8 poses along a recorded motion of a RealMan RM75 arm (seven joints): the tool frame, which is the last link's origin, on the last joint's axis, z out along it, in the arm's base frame.
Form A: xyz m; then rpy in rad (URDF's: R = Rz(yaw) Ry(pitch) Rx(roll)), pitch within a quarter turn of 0, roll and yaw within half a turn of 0.
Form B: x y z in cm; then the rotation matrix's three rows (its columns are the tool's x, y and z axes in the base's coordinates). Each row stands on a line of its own. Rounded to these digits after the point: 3 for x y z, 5 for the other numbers.
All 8 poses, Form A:
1: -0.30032 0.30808 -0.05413 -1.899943 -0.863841 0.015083
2: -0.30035 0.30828 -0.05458 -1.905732 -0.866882 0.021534
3: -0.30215 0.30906 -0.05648 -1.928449 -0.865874 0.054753
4: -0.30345 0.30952 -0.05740 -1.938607 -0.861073 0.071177
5: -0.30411 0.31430 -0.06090 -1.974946 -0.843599 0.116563
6: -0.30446 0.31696 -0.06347 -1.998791 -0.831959 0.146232
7: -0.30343 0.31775 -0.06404 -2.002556 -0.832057 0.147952
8: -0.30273 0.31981 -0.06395 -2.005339 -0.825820 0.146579
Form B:
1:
-30.032 30.808 -5.413
0.64945 0.72432 0.23147
0.00980 -0.31235 0.94992
0.76034 -0.61465 -0.20995

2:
-30.035 30.828 -5.458
0.64706 0.72686 0.23019
0.01394 -0.31313 0.94961
0.76231 -0.61124 -0.21274

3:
-30.215 30.906 -5.648
0.64700 0.73155 0.21498
0.03546 -0.31051 0.94991
0.76166 -0.60697 -0.22684

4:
-30.345 30.952 -5.740
0.64997 0.73159 0.20570
0.04634 -0.30833 0.95015
0.75854 -0.60804 -0.23431

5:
-30.411 31.430 -6.090
0.66027 0.72793 0.18484
0.07731 -0.31069 0.94736
0.74704 -0.61122 -0.26142

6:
-30.446 31.696 -6.347
0.66624 0.72587 0.17098
0.09813 -0.31262 0.94480
0.73925 -0.61269 -0.27950

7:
-30.343 31.775 -6.404
0.66600 0.72582 0.17212
0.09926 -0.31491 0.94392
0.73932 -0.61156 -0.28178

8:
-30.273 31.981 -6.395
0.67068 0.72112 0.17368
0.09902 -0.31909 0.94254
0.73510 -0.61495 -0.28542

